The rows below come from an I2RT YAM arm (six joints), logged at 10 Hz.
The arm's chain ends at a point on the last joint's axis. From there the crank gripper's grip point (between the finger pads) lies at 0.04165 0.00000 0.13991 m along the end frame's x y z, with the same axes.
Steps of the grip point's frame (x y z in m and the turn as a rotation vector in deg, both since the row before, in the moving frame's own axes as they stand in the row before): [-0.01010 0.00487 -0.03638 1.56 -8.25 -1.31]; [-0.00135 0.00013 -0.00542 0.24 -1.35 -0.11]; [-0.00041 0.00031 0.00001 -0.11 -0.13 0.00]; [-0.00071 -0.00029 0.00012 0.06 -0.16 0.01]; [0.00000 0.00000 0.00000 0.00 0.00 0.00]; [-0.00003 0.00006 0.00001 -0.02 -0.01 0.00]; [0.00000 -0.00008 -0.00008 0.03 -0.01 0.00]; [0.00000 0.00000 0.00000 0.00 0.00 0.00]
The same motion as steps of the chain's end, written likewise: [0.01046 0.00947 -0.04084 1.56 -8.25 -1.31]; [0.00196 0.00079 -0.00636 0.24 -1.35 -0.11]; [-0.00009 0.00004 -0.00008 -0.11 -0.13 0.00]; [-0.00032 -0.00015 0.00000 0.06 -0.16 0.01]; [0.00000 0.00000 0.00000 0.00 0.00 0.00]; [-0.00001 0.00001 0.00000 -0.02 -0.01 0.00]; [0.00002 -0.00001 -0.00009 0.03 -0.01 0.00]; [0.00000 0.00000 0.00000 0.00 0.00 0.00]
